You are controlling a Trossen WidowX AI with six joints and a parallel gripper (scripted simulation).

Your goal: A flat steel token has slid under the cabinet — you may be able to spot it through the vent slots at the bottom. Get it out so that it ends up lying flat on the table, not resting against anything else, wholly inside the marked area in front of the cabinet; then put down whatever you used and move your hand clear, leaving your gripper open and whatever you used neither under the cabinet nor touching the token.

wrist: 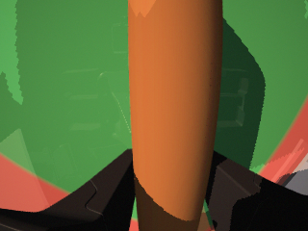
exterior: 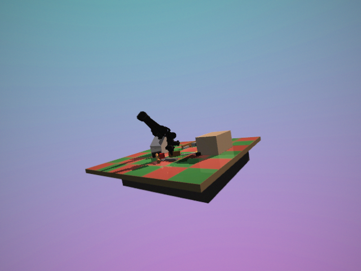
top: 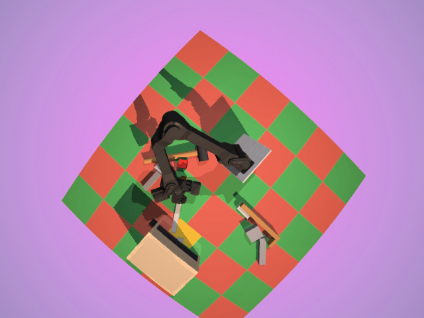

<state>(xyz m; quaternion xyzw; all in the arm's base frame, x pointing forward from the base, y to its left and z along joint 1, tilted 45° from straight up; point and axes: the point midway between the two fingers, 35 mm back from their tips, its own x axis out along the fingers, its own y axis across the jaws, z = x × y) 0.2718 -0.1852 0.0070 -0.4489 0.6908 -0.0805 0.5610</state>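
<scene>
Right now the red cube is 70 mm to the right of my gripper tip, 70 mm behind it and 10 mm above it. The rest, counted from my gripper tip: grey t-shaped tool (120 mm to the right, 70 mm ahead); grey token (240 mm ahead, 200 mm to the left); pale bar (330 mm to the left, 100 mm behind).
</scene>
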